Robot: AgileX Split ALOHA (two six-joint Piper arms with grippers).
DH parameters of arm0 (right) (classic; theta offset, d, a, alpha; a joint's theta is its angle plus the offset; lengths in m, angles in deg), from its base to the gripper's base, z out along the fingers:
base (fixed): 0 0 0 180
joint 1: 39.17 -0.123 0 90
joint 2: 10.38 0 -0.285 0
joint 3: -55.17 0 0.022 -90
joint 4: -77.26 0.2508 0 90
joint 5: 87.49 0 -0.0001 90
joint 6: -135.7 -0.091 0 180
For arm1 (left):
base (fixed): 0 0 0 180
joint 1: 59.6 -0.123 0 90
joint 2: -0.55 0 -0.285 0
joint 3: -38.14 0 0.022 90
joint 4: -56.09 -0.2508 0 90
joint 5: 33.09 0 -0.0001 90
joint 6: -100.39 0.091 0 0
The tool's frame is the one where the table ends.
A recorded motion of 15 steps. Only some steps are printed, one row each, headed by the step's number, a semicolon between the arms.
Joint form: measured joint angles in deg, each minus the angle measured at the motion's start. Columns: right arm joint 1, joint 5, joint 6, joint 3, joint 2, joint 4; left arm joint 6, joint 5, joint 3, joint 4, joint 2, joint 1.
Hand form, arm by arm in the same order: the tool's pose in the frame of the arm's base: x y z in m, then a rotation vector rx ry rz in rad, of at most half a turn. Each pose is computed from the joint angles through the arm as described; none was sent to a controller.
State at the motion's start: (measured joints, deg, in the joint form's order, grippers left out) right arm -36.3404 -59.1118 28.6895 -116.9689 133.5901 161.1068; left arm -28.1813 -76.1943 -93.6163 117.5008 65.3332 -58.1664
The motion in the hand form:
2: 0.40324 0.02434 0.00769 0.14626 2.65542 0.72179; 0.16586 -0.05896 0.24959 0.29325 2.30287 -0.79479
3: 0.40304 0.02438 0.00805 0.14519 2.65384 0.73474; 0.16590 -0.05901 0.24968 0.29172 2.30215 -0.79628
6: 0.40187 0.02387 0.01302 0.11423 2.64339 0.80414; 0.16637 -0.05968 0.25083 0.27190 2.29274 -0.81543
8: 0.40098 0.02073 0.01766 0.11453 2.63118 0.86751; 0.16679 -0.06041 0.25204 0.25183 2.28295 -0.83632
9: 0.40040 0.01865 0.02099 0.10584 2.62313 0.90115; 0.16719 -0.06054 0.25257 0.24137 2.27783 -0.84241
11: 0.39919 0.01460 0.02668 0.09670 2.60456 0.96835; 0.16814 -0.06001 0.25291 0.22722 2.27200 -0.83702
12: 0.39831 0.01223 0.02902 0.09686 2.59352 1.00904; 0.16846 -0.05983 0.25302 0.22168 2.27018 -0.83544
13: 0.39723 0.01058 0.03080 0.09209 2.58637 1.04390; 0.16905 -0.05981 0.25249 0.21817 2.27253 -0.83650
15: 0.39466 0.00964 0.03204 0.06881 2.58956 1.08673; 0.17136 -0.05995 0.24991 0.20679 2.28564 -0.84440
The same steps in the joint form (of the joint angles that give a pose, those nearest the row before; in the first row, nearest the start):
2: 0.00 0.81 0.00 0.00 0.00 0.00; -0.05 -0.12 0.00 0.00 0.00 0.00
3: 0.11 1.40 0.00 0.00 0.00 0.00; -0.05 -0.12 0.00 0.10 0.00 0.00
6: 0.85 4.89 0.00 0.00 -0.44 -1.02; -0.05 -0.12 0.00 1.39 0.00 0.00
8: 1.87 7.96 -0.60 0.00 -0.83 -1.67; -0.05 -0.18 0.00 2.75 0.00 0.00
9: 2.48 9.74 -0.76 0.00 -1.16 -2.22; -0.05 -0.03 0.00 3.33 0.00 0.00
11: 3.67 13.18 -0.92 0.00 -1.63 -2.81; -0.11 0.64 0.00 3.68 0.00 0.00
12: 4.36 15.17 -1.00 0.00 -1.73 -2.94; -0.16 0.87 0.00 3.80 0.00 0.00
13: 4.89 16.90 -1.11 0.00 -1.80 -3.27; -0.16 0.95 0.00 3.89 0.21 0.00
15: 5.39 19.13 -1.52 0.00 -1.80 -4.63; -0.16 0.99 0.00 4.20 1.16 0.00

